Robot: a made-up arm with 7 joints.
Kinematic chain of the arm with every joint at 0, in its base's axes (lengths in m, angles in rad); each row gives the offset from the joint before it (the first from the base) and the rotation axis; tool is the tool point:
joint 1: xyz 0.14 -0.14 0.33 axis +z
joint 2: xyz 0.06 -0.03 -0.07 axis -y
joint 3: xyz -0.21 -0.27 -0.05 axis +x
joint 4: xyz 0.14 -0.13 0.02 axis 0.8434 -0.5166 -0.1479
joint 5: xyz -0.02 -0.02 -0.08 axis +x
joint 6: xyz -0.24 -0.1 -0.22 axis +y
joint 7: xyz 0 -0.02 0.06 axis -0.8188 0.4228 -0.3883
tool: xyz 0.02 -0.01 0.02
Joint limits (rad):
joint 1: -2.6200..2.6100
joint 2: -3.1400..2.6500
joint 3: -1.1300..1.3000
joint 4: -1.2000..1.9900
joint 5: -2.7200..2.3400
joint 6: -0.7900..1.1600
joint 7: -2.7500..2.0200
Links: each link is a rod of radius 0.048 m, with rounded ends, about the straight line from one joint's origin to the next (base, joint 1, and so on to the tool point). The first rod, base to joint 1, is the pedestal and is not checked.
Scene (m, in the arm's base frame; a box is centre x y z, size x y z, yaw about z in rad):
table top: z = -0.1
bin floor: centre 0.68 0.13 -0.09 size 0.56 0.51 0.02 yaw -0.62
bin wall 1: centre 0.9 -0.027 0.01 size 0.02 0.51 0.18 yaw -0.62
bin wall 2: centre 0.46 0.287 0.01 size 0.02 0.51 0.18 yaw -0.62
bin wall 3: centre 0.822 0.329 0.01 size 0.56 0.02 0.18 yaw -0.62
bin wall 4: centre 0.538 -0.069 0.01 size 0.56 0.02 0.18 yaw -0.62
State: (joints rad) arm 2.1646 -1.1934 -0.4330 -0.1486 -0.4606 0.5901 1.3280
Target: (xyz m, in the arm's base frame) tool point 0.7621 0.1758 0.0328
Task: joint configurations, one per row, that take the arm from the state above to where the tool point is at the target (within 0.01 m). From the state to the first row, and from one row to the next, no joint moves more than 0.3 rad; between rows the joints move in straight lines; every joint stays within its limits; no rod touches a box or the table.
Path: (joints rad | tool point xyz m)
1: 2.2182 -0.9219 -0.2967 -0.1545 -0.4388 0.7326 1.3450 | 0.7833 0.1506 0.4348
2: 2.2719 -0.6503 -0.1604 -0.1603 -0.4170 0.8750 1.3621 | 0.8153 0.1275 0.3180
3: 2.3255 -0.3788 -0.0240 -0.1662 -0.3952 1.0175 1.3791 | 0.8114 0.1366 0.1777
4: 2.3792 -0.1073 0.1123 -0.1720 -0.3734 1.1600 1.3961 | 0.7621 0.1758 0.0328

